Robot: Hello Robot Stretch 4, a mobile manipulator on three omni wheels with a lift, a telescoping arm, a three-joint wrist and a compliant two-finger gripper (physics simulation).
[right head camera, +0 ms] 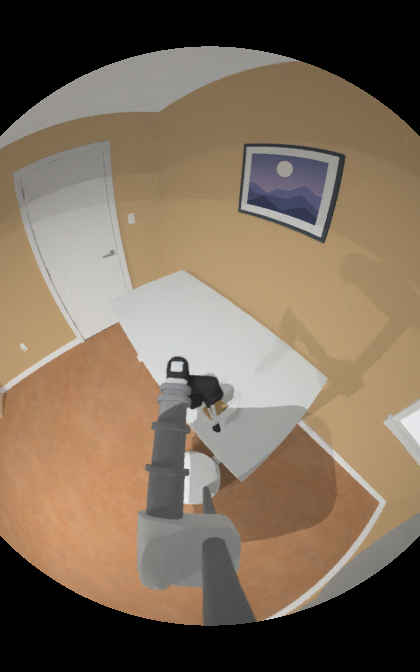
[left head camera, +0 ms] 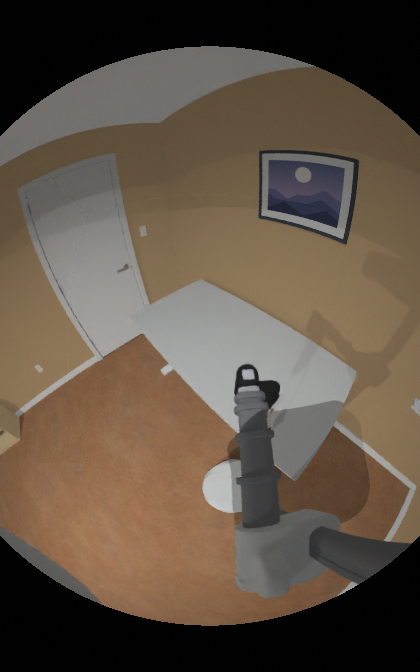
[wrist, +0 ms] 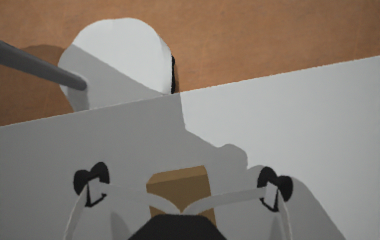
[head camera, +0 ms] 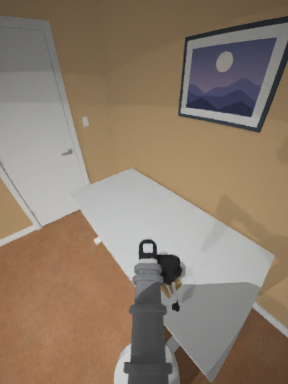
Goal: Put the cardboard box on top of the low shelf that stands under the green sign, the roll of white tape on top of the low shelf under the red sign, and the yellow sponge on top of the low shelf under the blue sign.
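Pixels of known places: gripper, between the fingertips: (wrist: 184, 178) (head camera: 164, 290); robot's base, origin of its link: (wrist: 129, 82).
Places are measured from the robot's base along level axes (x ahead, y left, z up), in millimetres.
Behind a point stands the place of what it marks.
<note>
The brown cardboard box (head camera: 165, 292) {x 328, y -88, z 725 mm} (right head camera: 221, 407) (wrist: 177, 191) {x 338, y -95, z 743 mm} lies on the white table (head camera: 125, 210) {x 932, y 180, z 693 mm} (left head camera: 215, 325) (right head camera: 190, 320) (wrist: 325, 115) {x 451, y 58, z 693 mm}. In the wrist view it shows at the bottom middle, its lower part hidden by the gripper body. My gripper (wrist: 184, 178) {x 340, y -87, z 717 mm} is open, its two fingertips wide apart, one to each side of the box and clear of it. In the head view the gripper is over the near right part of the table and partly covers the box. The tape, the sponge, the low shelves and the coloured signs do not show.
The white round base (left head camera: 220, 485) (right head camera: 202, 475) (wrist: 125, 45) {x -16, y 98, z 187 mm} stands at the table's near edge. A wall with a framed picture (head camera: 225, 75) {x 1028, y -415, z 1589 mm} rises behind the table. A white door (head camera: 30, 115) {x 1574, y 1159, z 1351 mm} is at the left. A tan piece of furniture (left head camera: 7, 430) shows at the far left.
</note>
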